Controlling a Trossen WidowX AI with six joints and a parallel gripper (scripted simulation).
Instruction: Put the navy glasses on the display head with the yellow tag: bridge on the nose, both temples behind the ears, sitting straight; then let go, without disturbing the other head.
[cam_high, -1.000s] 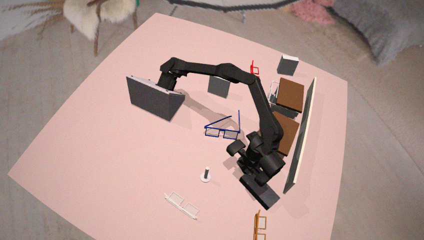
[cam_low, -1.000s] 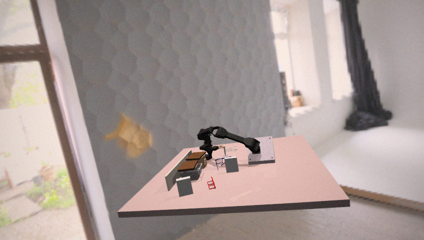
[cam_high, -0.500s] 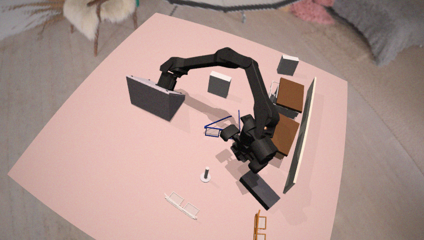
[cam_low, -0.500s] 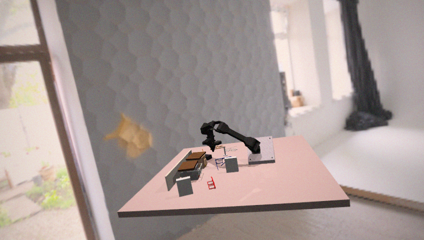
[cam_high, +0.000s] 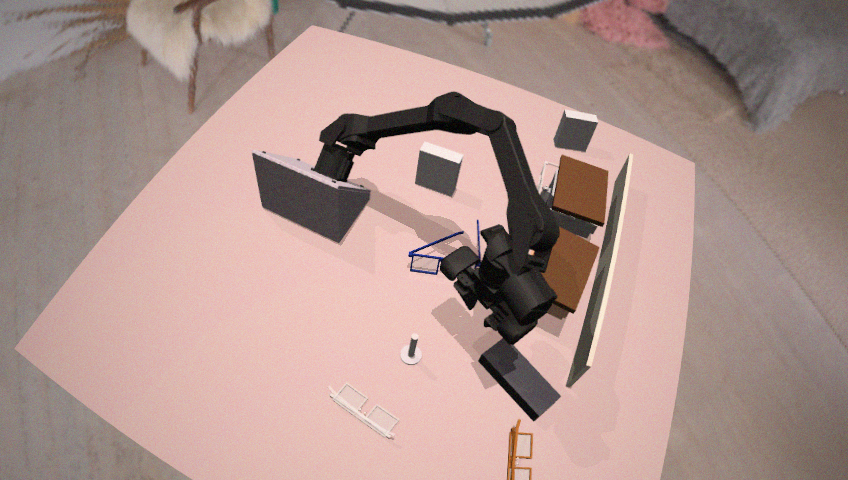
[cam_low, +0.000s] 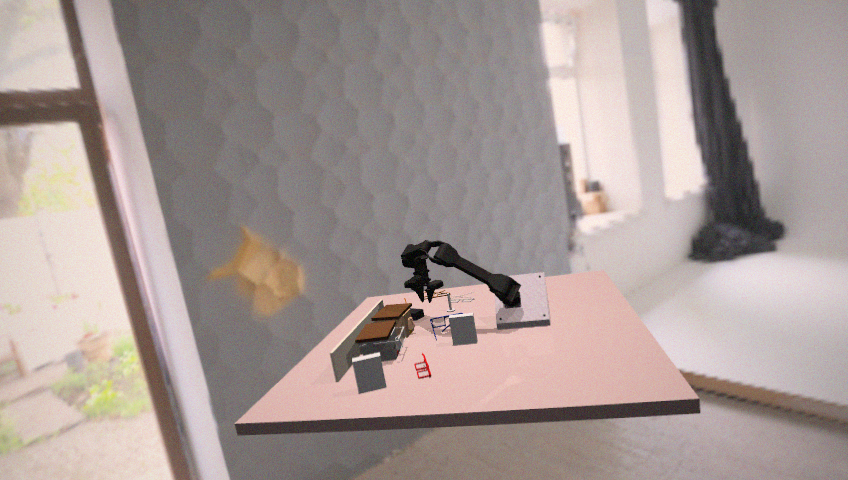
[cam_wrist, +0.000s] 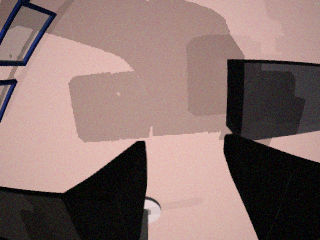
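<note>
Right now the white stand is 90 mm to the right of my gripper tip, 90 mm behind it and 50 mm below it. Round my gripper tip: dark block: 120 mm ahead, 60 mm below, 50 mm to the right; then long panel: 280 mm to the left, 210 mm ahead, 20 mm below.
</note>
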